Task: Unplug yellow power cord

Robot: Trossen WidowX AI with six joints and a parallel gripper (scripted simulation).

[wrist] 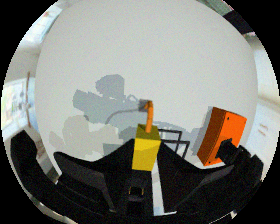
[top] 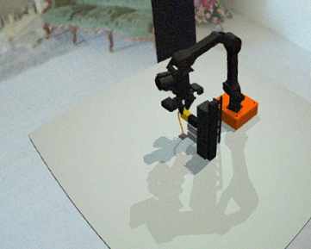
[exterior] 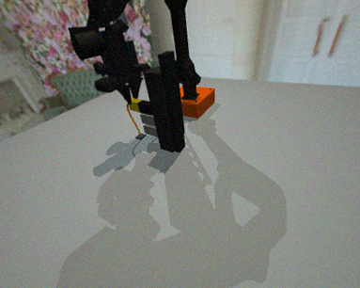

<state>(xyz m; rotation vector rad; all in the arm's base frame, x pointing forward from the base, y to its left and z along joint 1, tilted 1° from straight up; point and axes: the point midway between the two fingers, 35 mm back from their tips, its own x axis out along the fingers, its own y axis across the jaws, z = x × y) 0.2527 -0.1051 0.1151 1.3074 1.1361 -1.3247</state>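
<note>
My gripper tip is 3 cm to the right of the yellow plug.
</note>
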